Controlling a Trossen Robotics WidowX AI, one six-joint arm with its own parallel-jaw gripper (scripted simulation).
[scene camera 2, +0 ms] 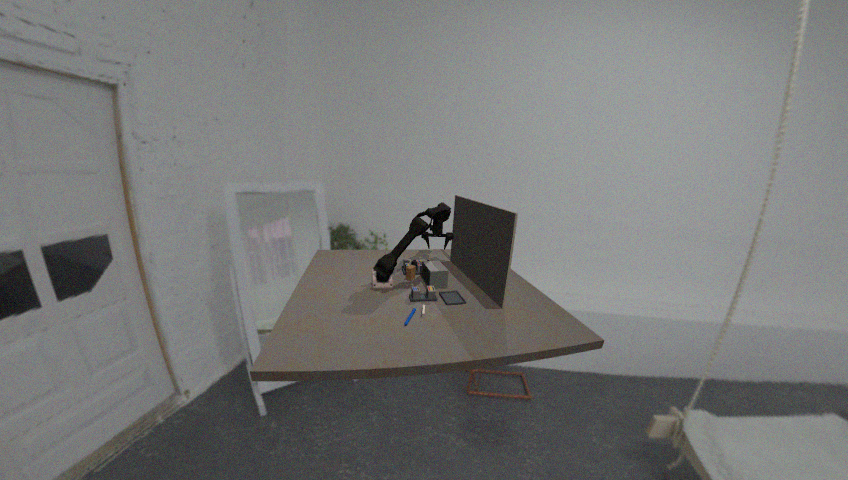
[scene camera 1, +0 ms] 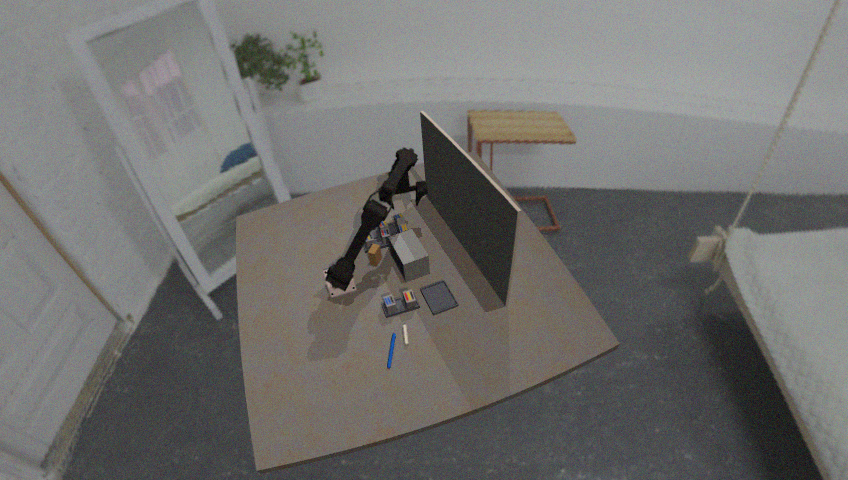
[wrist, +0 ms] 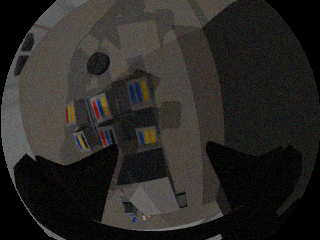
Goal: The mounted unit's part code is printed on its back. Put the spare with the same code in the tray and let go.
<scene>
The gripper (wrist: pixel 163 148) is open and holds nothing. Also in view: a dark upright panel (scene camera 1: pixel 484 219), a dark flat tray (scene camera 1: pixel 439 297) and a grey mounted unit (scene camera 1: pixel 412 260).
The dark upright panel also shows in scene camera 2 (scene camera 2: pixel 482 248).
</scene>
